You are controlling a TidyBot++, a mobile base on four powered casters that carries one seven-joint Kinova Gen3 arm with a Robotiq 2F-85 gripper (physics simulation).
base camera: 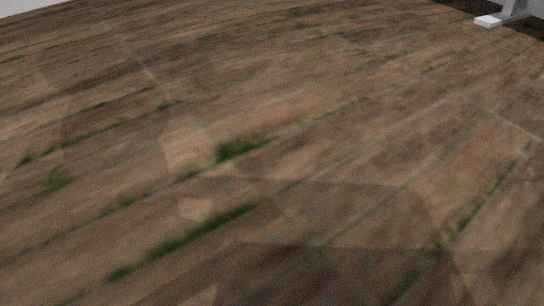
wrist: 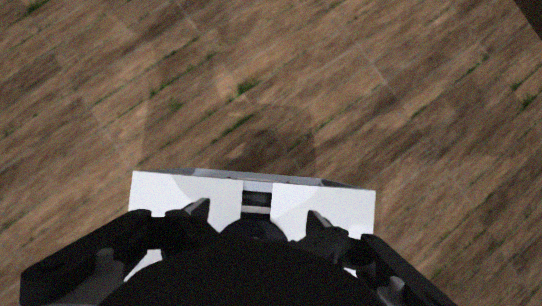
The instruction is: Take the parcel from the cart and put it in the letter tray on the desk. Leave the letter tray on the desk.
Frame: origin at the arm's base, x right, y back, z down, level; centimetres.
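Seen in the pictures: gripper, fingertip midpoint: (wrist: 258, 215).
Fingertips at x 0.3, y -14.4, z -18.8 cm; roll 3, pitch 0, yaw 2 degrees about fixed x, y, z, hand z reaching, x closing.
Observation:
A point is followed by its place in that frame.
My gripper (wrist: 258, 215) @(y -14.4, x 0.3, z -18.8 cm) is open and empty in the wrist view, its dark fingers spread wide at the bottom. It is above the white top of my own base (wrist: 350, 205) @(y -11.7, x 19.6, z 1.4 cm). The parcel, the cart and the letter tray do not show in either view. A white foot (base camera: 487, 21) with part of a grey-white upright shows at the top right of the base camera view. It may belong to the desk, but too little shows to tell.
Brown wood-plank floor (base camera: 300, 150) @(y -51.6, x 1.5, z 39.7 cm) (wrist: 425, 100) @(y -54.8, x 74.8, z 39.7 cm) fills most of both views. A dark area (wrist: 532, 15) @(y -111.2, x 140.0, z 39.7 cm) shows at the top right corner of the wrist view. A strip of white wall edge (base camera: 25, 7) @(y -153.4, x -141.9, z 37.6 cm) shows at the top left of the base camera view.

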